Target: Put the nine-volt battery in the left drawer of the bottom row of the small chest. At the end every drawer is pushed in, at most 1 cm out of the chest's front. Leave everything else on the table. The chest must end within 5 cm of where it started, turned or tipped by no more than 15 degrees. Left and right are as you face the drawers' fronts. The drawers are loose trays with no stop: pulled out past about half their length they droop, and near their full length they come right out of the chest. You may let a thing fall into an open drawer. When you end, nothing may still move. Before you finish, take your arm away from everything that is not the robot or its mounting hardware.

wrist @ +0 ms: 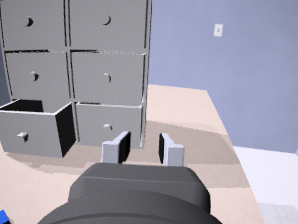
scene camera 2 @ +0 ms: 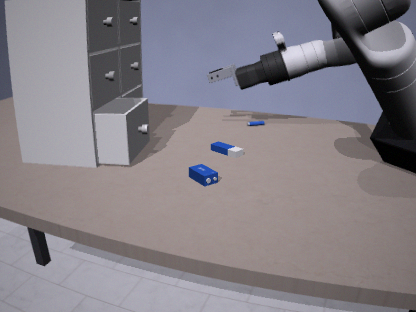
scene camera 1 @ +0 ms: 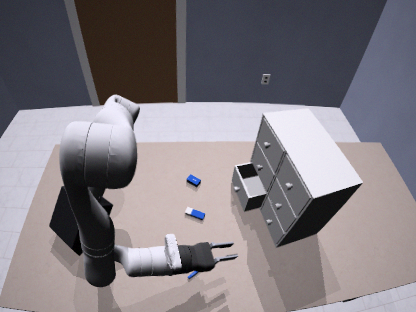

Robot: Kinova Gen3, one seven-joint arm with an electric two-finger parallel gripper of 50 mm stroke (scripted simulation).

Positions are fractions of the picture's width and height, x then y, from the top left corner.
Scene:
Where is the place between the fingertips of my gripper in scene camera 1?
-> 0.56, 0.80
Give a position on a drawer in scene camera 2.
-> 0.31, 0.18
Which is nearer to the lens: the grey chest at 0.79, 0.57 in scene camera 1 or the drawer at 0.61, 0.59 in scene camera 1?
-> The grey chest.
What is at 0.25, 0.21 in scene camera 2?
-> A drawer.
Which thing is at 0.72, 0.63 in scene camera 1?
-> A drawer.

